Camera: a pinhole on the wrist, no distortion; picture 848 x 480 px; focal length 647.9 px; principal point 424.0 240.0 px. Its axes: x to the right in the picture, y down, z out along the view. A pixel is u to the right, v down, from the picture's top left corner.
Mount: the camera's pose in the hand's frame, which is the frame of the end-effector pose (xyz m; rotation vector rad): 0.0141 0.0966 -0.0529 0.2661 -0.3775 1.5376
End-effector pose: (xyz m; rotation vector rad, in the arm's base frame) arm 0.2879 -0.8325 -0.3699 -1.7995 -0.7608 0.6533
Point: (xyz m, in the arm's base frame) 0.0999 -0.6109 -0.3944
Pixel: 382.6 137.0
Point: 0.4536 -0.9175 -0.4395
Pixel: behind the camera
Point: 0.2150 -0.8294 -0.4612
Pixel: 572.0 434.3
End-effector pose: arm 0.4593 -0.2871 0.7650 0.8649 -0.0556 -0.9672
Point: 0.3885 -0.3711 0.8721
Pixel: 404.1 275.1
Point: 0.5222 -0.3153 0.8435
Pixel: 646.6 59.2
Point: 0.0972 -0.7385 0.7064
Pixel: 105.3 61.7
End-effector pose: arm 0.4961 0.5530 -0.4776 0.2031 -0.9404 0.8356
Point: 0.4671 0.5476 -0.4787
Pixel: 144.1 369.5
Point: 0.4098 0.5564 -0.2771
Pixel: outside the picture
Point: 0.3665 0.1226 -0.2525
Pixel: 293.5 320.4
